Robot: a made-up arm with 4 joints.
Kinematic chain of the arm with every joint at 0, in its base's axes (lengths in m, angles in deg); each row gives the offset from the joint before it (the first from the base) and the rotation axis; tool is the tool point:
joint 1: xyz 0 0 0.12 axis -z
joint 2: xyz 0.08 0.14 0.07 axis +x
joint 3: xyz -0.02 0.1 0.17 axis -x
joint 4: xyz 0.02 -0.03 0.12 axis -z
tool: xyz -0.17 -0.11 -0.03
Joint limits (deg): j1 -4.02..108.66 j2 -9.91..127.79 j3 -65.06..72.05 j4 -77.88..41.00
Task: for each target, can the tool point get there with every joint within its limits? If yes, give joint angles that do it. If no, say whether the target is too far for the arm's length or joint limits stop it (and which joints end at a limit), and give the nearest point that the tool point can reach.
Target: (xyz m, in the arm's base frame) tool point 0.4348 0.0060 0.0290
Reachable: no: joint limits stop it (at a limit: joint 2, joint 4) | nearest point 0.2260 0.0031 0.0846 | short by 0.216 m
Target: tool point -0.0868 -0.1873 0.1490
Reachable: yes | joints 52.42 77.97 12.31 -61.48
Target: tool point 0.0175 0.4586 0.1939
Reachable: no: joint limits stop it (at a limit: joint 2, joint 3, joint 4) | nearest point 0.0144 0.3762 0.3543 | short by 0.180 m
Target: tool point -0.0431 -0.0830 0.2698
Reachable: yes | joints 100.05 14.00 -33.22 -59.71
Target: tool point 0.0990 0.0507 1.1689
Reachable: no: too far | nearest point 0.1252 0.0641 0.6236 | short by 0.546 m
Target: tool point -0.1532 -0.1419 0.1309
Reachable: yes | joints 55.82 88.11 23.97 -43.19
